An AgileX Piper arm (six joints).
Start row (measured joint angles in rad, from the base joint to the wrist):
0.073 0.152 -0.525 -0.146 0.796 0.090
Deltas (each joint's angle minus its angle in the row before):
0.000 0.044 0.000 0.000 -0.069 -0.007
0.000 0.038 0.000 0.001 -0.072 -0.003
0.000 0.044 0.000 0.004 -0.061 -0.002
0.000 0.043 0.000 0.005 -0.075 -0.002
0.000 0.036 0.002 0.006 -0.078 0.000
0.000 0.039 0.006 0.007 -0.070 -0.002
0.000 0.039 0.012 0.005 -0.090 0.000
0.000 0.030 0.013 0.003 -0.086 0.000
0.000 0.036 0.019 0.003 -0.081 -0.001
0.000 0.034 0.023 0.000 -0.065 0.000
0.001 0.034 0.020 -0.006 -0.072 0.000
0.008 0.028 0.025 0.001 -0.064 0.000
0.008 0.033 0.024 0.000 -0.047 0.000
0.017 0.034 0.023 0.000 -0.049 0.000
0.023 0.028 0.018 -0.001 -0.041 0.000
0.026 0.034 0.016 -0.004 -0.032 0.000
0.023 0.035 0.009 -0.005 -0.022 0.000
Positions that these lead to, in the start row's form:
0.073 0.196 -0.525 -0.146 0.727 0.083
0.073 0.234 -0.525 -0.145 0.655 0.080
0.073 0.278 -0.525 -0.141 0.594 0.078
0.073 0.321 -0.525 -0.136 0.519 0.076
0.073 0.357 -0.523 -0.130 0.441 0.076
0.073 0.396 -0.517 -0.123 0.371 0.074
0.073 0.435 -0.505 -0.118 0.281 0.074
0.073 0.465 -0.492 -0.115 0.195 0.074
0.073 0.501 -0.473 -0.112 0.114 0.073
0.073 0.535 -0.450 -0.112 0.049 0.073
0.074 0.569 -0.430 -0.118 -0.023 0.073
0.082 0.597 -0.405 -0.117 -0.087 0.073
0.090 0.630 -0.381 -0.117 -0.134 0.073
0.107 0.664 -0.358 -0.117 -0.183 0.073
0.130 0.692 -0.340 -0.118 -0.224 0.073
0.156 0.726 -0.324 -0.122 -0.256 0.073
0.179 0.761 -0.315 -0.127 -0.278 0.073

